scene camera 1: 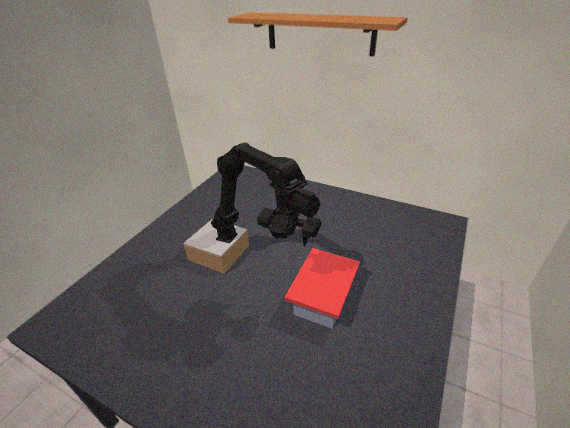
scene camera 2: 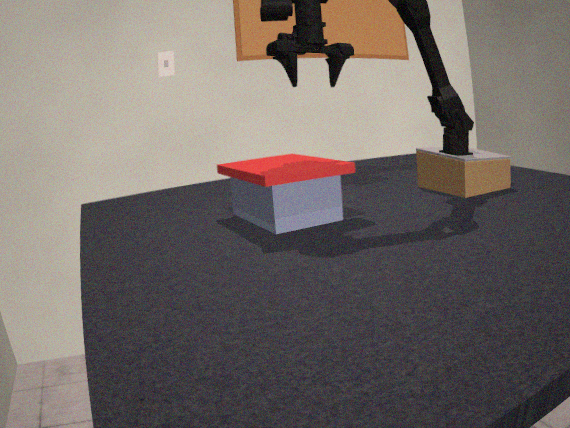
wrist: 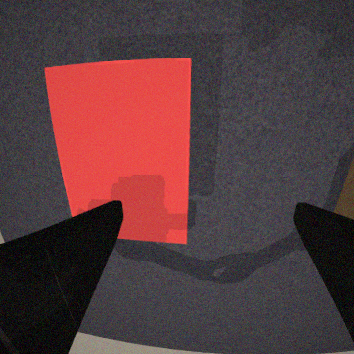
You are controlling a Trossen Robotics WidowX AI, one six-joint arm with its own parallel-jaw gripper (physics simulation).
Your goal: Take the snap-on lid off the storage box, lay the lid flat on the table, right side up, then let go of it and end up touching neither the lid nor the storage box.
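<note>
The red lid lies flat on top of the storage box, its edges overhanging the walls. The storage box is pale blue-grey and stands upright on the table; in the wrist view the lid hides it. My gripper is open and empty. Its fingers point down, well above the lid and touching neither lid nor box. In the wrist view the left fingertip overlaps the lid's near part, and the right fingertip appears over the table beside it.
The arm's base stands on a wooden block with a pale top, on the dark table. An orange wall shelf hangs high behind the table. Shadows of the arm fall on the lid and table.
</note>
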